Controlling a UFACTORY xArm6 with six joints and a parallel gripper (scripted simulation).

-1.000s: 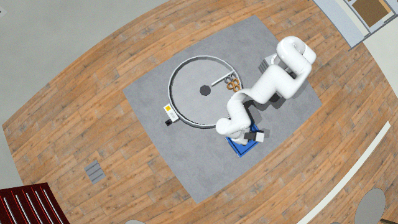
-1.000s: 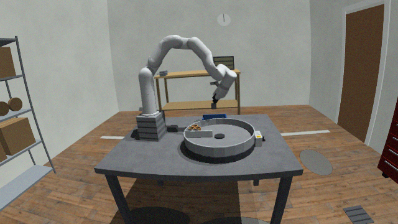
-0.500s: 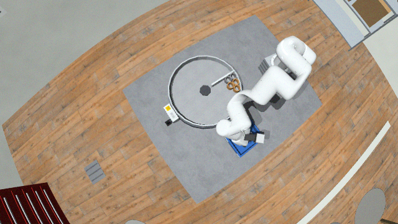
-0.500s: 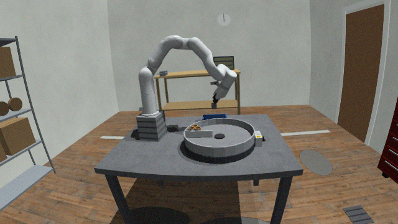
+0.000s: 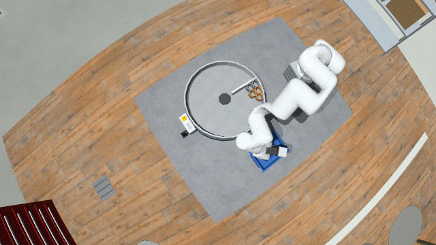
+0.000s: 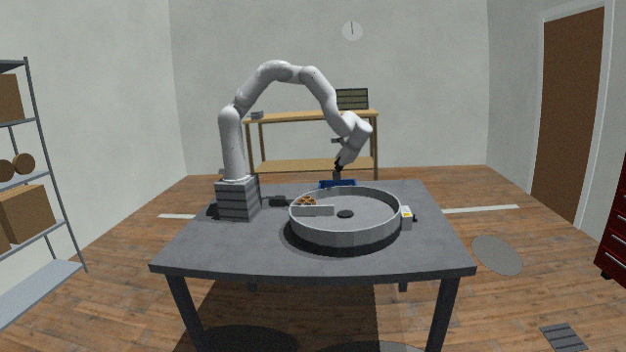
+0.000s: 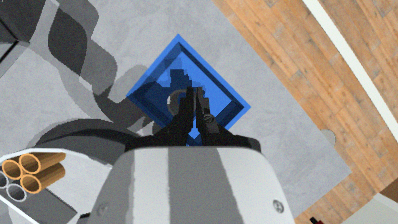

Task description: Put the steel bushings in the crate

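My gripper is now 11 cm above the blue crate, 1 cm to the left of it and 1 cm past it. From my hand the other things lie so: round turning table: 36 cm to the right, 10 cm ahead, 8 cm below.
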